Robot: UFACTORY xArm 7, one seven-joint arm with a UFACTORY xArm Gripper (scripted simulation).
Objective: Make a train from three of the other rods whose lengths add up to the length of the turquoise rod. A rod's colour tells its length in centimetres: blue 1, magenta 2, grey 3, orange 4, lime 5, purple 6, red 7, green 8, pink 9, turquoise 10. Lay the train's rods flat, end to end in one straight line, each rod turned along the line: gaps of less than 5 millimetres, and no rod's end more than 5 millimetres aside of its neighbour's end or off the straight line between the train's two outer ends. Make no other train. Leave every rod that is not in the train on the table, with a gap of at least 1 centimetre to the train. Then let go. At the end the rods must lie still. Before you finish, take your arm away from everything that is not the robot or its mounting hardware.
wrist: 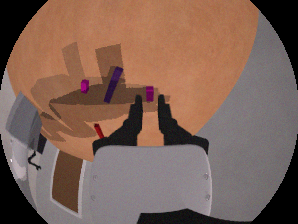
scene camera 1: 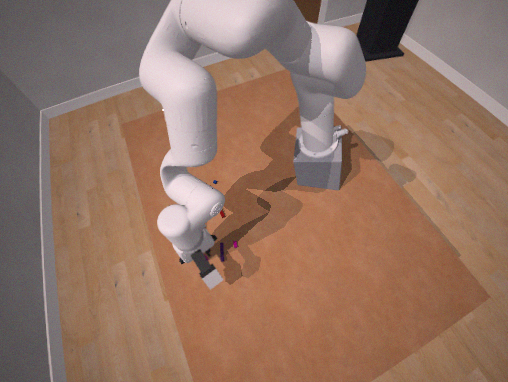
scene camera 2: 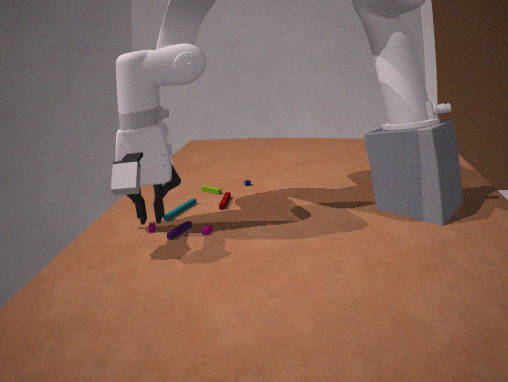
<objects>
My gripper shows in the wrist view, in scene camera 1 [203, 255] and in scene camera 2. The same spot on my gripper: [wrist: 172, 132] is [scene camera 2: 134, 194].
</objects>
